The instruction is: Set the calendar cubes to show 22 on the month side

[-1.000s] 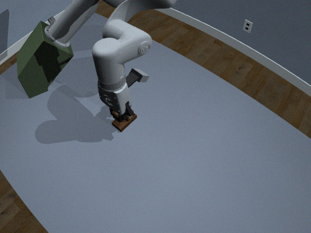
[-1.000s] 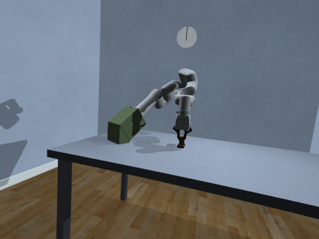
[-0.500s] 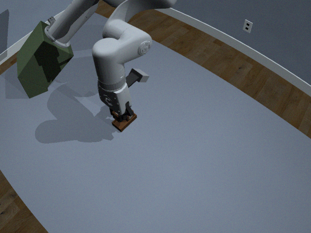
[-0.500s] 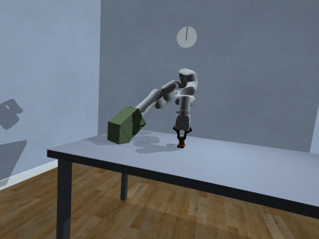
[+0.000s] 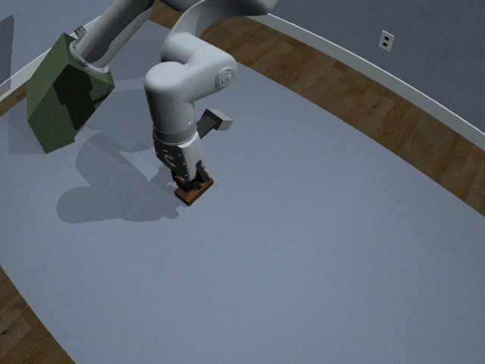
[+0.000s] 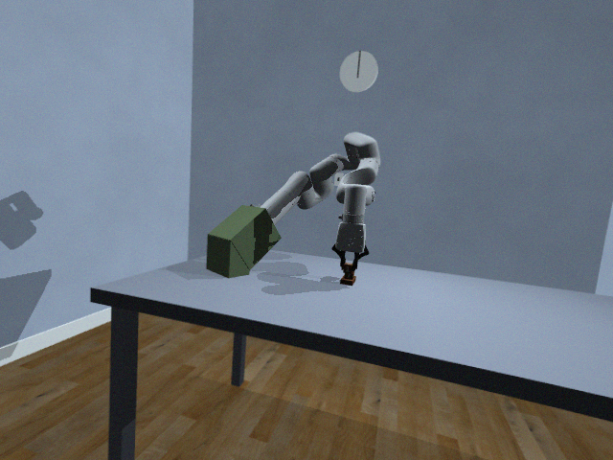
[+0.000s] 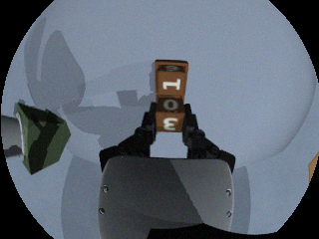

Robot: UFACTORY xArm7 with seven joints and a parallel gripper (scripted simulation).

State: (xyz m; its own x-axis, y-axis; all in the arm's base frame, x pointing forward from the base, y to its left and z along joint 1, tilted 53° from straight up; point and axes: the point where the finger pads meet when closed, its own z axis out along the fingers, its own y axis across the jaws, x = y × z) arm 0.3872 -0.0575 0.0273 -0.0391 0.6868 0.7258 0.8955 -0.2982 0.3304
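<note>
My hand is 30 mm to the right of the brown cube and 40 mm above it. The rest, counted from my hand: brown tray 20 mm to the left, 60 mm below.
</note>
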